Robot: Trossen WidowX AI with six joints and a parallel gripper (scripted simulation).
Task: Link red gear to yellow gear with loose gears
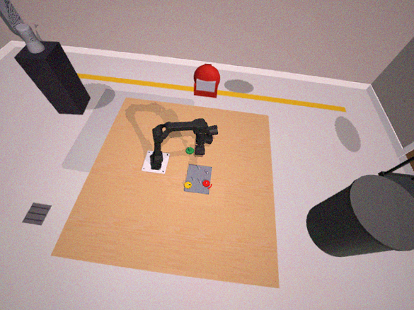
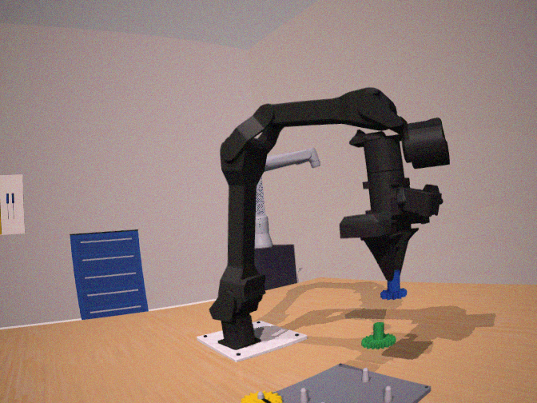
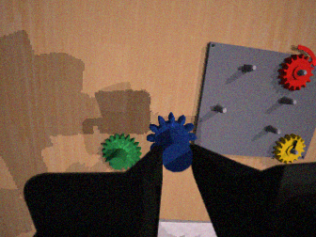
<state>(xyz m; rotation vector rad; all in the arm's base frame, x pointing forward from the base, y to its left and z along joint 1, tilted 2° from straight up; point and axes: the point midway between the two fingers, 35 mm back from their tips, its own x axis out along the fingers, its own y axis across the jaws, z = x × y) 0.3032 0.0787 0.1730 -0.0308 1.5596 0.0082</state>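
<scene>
My gripper tip is now 60 mm short of the red gear, 200 mm to the left of it and 130 mm above it. From my gripper tip the other things lie so: blue gear: 10 mm below; then green gear: 70 mm behind, 70 mm to the left, 130 mm below; then yellow gear: 70 mm behind, 220 mm to the right, 130 mm below.
</scene>
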